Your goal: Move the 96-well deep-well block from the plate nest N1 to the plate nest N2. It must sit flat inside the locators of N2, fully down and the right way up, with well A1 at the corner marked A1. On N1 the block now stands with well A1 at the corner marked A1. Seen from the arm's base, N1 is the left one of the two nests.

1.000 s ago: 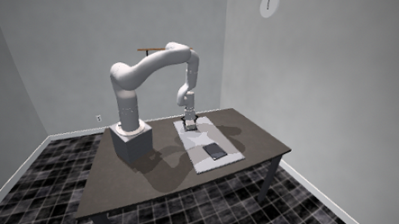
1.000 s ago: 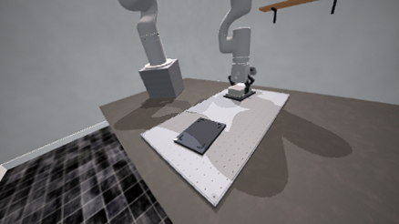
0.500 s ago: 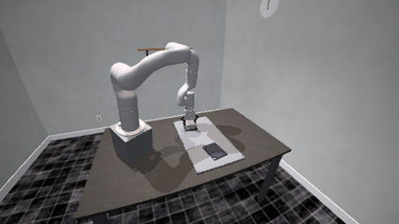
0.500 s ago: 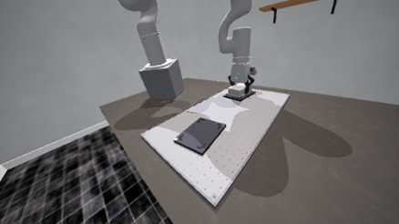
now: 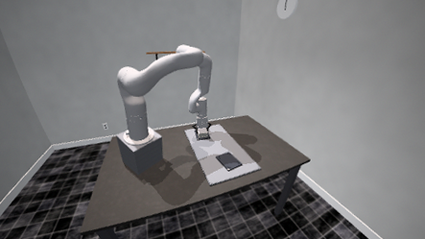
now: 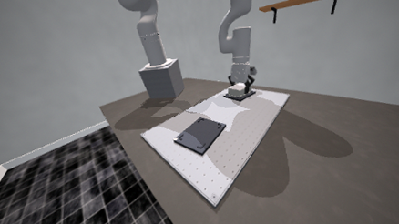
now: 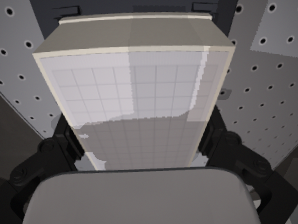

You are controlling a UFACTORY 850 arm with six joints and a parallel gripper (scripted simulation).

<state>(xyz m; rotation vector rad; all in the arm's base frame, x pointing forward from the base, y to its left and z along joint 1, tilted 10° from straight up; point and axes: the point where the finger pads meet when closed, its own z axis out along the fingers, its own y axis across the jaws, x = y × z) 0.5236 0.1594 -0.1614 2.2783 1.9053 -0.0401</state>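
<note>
Right now my hand is 41 cm to the left of the nest, 4 cm short of it and 3 cm above it. The rest, counted from my hand: white deep-well block (right at my hand).
</note>
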